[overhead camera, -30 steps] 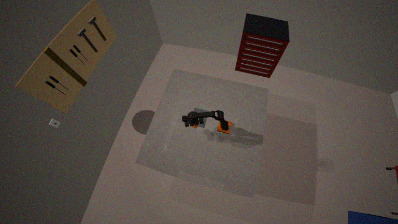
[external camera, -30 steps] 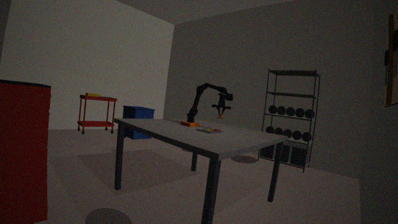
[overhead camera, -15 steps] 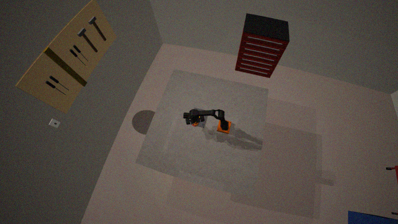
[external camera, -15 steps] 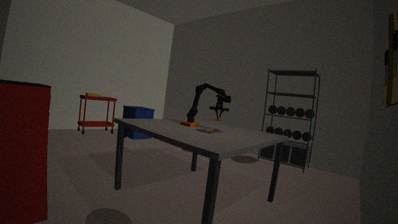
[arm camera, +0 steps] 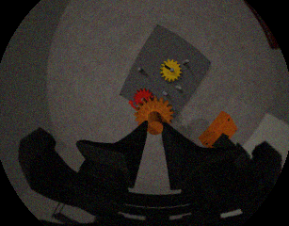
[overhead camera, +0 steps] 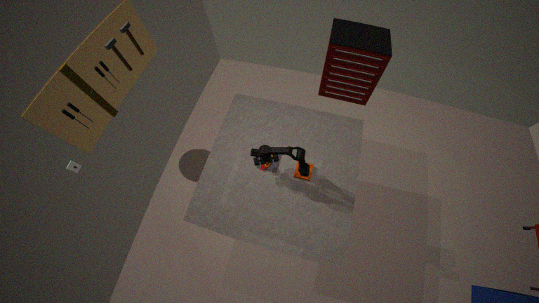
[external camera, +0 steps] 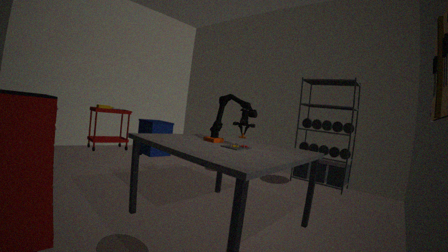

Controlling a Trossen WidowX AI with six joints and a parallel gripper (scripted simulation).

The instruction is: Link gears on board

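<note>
Now: the yellow gear 90 mm to the right of my gripper tip, 90 mm below it and 10 mm behind it. Also, from my gripper tip: orange gear (10 mm below); then red arrow (100 mm below, 40 mm ahead, 30 mm to the left).
</note>
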